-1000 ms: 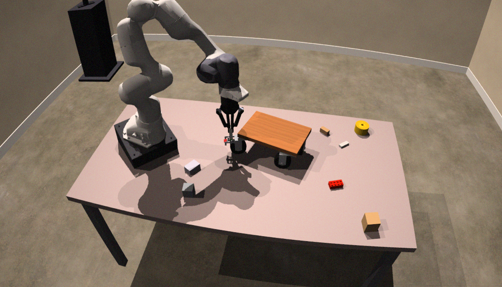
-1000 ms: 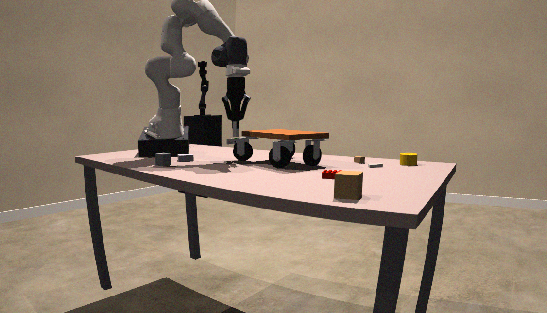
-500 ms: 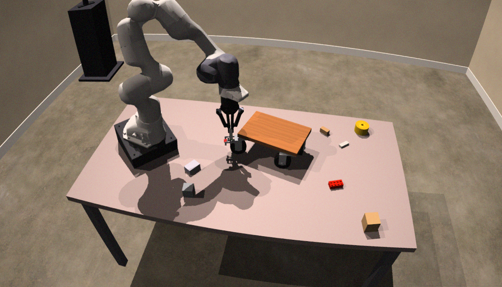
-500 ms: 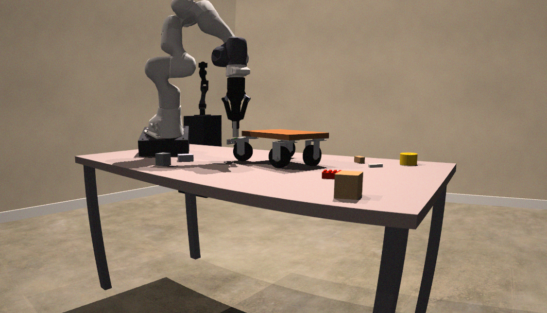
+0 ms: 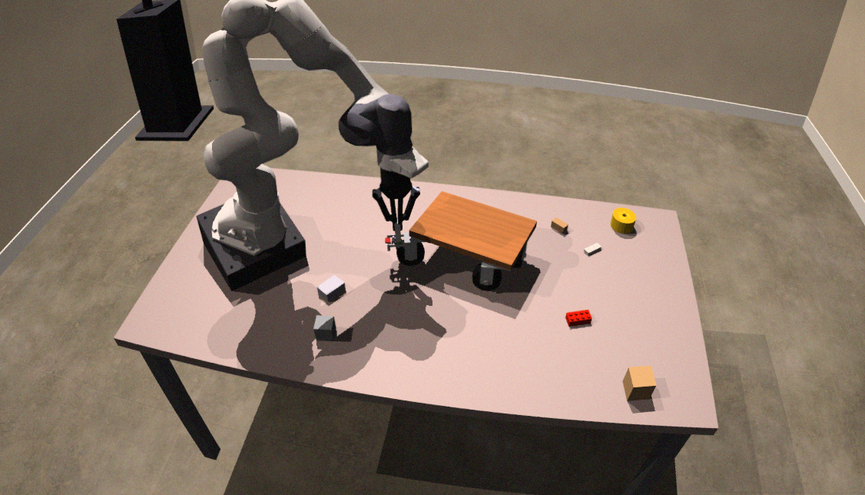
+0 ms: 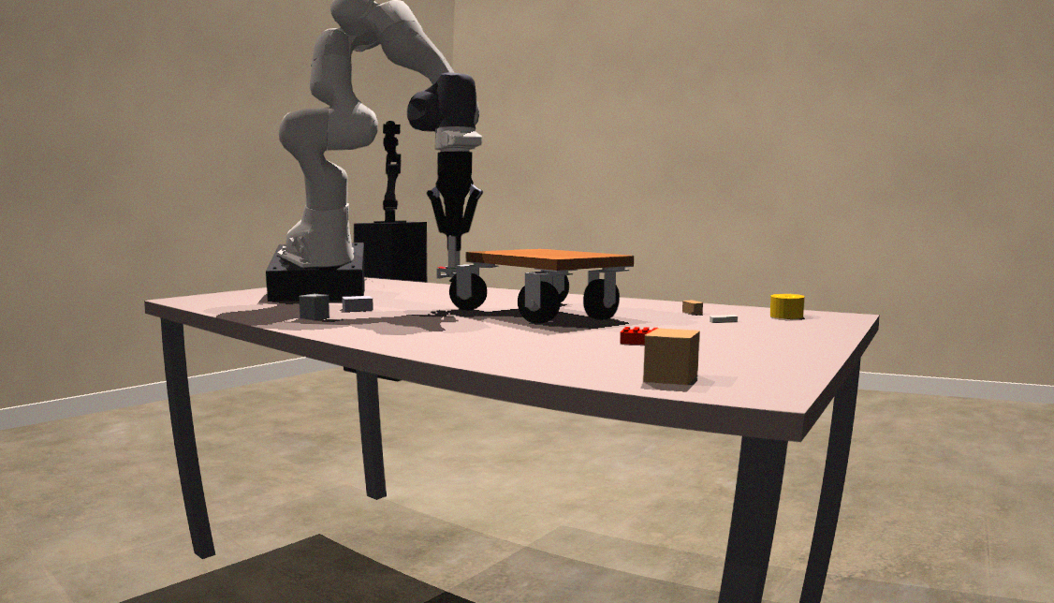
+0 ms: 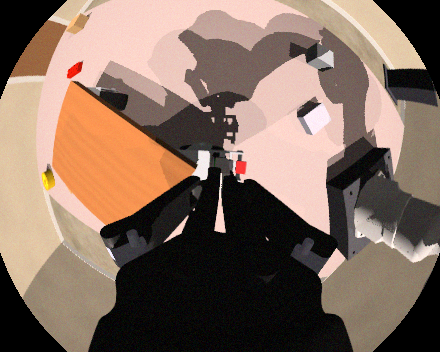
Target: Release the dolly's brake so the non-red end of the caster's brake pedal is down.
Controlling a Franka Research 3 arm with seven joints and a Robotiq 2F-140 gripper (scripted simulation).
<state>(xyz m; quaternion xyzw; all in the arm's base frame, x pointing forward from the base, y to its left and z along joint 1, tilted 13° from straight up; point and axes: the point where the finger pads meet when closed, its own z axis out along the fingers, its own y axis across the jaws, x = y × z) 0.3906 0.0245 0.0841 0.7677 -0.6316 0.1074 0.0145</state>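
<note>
Right now my hand is 1 cm past the brake pedal and 4 cm above it. Round my hand: red brick 50 cm ahead, 18 cm to the right, 11 cm below; small brown block 47 cm ahead, 20 cm to the left, 11 cm below; grey block 15 cm behind, 29 cm to the right, 10 cm below.
</note>
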